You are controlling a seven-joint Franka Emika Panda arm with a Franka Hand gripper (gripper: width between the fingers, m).
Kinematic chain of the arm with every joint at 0, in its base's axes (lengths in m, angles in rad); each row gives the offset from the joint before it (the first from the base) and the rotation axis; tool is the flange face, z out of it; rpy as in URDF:
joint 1: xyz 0 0 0.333 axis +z
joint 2: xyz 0 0 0 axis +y
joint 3: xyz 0 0 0.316 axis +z
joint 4: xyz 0.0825 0 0 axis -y
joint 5: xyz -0.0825 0 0.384 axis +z
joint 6: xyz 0 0 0 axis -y
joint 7: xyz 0.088 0 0 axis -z
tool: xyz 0 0 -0.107 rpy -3.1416 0 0
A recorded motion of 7 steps. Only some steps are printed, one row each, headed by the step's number.
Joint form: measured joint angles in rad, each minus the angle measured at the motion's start. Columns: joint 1, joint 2, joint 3, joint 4, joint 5, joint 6, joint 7.
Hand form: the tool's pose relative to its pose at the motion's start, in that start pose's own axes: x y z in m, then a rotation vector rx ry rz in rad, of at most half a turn. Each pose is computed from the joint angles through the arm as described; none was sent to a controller.
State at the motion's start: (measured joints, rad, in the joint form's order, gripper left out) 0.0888 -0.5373 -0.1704 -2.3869 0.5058 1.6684 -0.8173
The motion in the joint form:
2: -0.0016 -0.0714 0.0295 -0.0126 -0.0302 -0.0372 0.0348
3: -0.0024 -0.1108 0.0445 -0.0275 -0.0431 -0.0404 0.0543
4: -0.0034 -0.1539 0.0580 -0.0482 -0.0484 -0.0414 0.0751
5: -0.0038 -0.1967 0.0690 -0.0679 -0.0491 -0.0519 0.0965
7: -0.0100 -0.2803 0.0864 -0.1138 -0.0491 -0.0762 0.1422
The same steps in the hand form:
2: -0.0064 -0.0271 -0.0056 -0.0287 -0.0274 -0.0194
3: -0.0106 -0.0391 -0.0067 -0.0510 -0.0316 -0.0240
4: -0.0161 -0.0510 -0.0066 -0.0681 -0.0288 -0.0245
5: -0.0225 -0.0630 -0.0060 -0.0757 -0.0280 -0.0227
7: -0.0384 -0.0820 -0.0022 -0.0846 -0.0281 -0.0036

